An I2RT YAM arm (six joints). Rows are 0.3 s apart.
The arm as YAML. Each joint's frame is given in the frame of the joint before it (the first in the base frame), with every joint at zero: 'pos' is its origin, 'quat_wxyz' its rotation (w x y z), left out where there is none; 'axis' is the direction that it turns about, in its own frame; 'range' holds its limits. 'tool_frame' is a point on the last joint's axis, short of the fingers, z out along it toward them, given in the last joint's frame.
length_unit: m
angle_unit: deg
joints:
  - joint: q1
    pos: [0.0, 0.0, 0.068]
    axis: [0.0, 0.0, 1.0]
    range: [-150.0, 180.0]
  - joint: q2
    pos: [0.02, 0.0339, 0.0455]
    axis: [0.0, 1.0, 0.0]
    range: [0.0, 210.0]
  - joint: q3
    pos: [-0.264, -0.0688, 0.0]
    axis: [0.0, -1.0, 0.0]
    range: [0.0, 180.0]
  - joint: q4
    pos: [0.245, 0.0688, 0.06]
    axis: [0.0, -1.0, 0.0]
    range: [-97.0, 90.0]
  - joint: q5
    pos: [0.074, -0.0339, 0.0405]
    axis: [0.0, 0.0, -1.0]
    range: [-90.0, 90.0]
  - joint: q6
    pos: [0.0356, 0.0, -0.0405]
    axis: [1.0, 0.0, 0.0]
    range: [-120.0, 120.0]
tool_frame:
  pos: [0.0, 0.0, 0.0]
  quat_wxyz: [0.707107, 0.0, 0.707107, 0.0]
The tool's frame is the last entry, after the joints.
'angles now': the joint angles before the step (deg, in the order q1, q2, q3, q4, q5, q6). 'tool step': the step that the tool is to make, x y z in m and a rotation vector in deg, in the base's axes. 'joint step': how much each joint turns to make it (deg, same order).
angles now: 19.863 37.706 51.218 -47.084 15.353 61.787
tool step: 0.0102 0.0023 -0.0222 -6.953 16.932 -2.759
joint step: 0.106 7.819 1.909 -12.795 2.610 1.441
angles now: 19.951 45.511 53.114 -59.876 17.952 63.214
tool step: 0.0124 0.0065 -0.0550 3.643 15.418 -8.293
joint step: -0.087 7.288 -7.056 -2.277 -3.531 11.853
